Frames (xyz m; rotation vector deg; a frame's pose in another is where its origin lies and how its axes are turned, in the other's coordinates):
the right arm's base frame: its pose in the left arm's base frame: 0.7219 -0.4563 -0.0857 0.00 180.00 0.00
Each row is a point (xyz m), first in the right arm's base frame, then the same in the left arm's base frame.
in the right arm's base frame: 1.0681 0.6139 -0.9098
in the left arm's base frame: -0.3462 0.1576 0.8241
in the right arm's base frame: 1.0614 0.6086 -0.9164
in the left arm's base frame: -0.3395 0.1523 0.8307
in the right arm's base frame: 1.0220 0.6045 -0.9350
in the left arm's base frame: -0.3001 0.1482 0.8493
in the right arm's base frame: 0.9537 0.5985 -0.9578
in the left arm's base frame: -0.2318 0.1422 0.8721
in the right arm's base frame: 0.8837 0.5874 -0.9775
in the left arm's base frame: -0.1618 0.1311 0.8918
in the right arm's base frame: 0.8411 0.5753 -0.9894
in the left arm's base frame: -0.1192 0.1190 0.9037
